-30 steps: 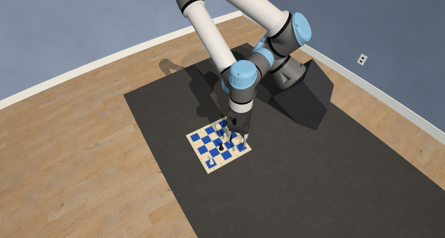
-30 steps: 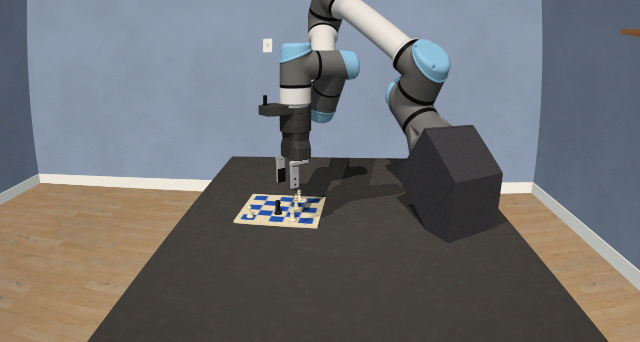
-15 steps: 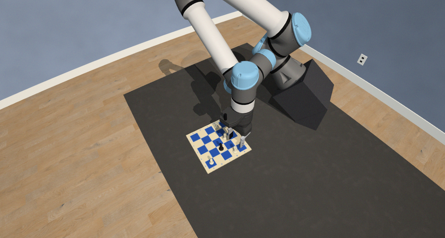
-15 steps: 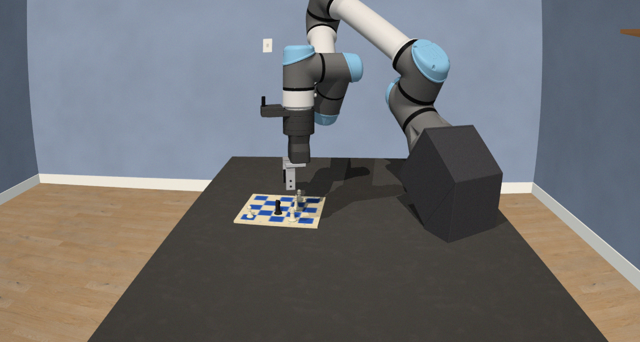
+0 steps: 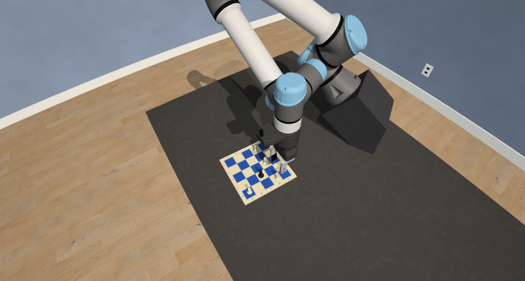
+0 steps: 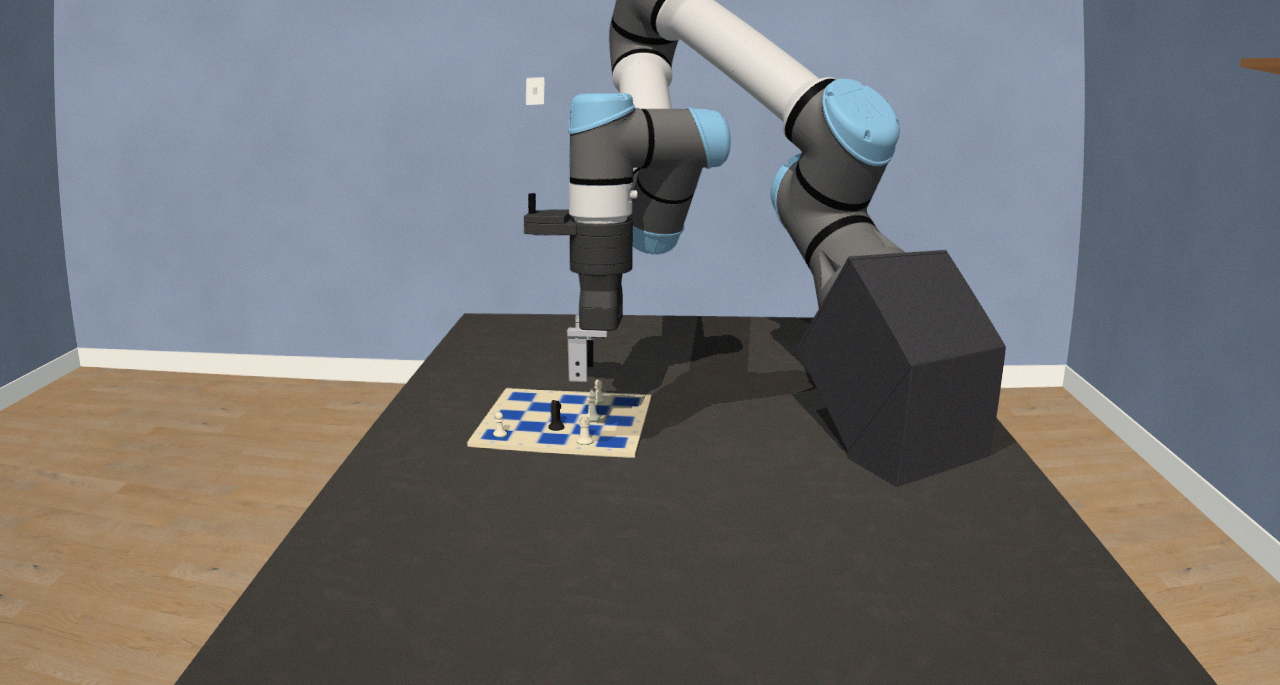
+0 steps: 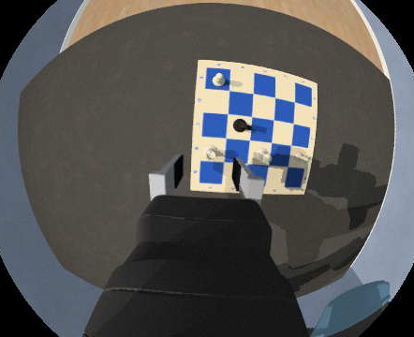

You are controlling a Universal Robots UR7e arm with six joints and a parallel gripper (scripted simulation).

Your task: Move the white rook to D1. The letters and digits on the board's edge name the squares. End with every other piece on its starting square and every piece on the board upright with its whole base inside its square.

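Now: the white rook 10 cm below my hand. From my hand the other things lie so: black piece: 3 cm ahead, 5 cm to the right, 10 cm below; then blue-and-cream chessboard: 2 cm ahead, 9 cm to the right, 11 cm below.
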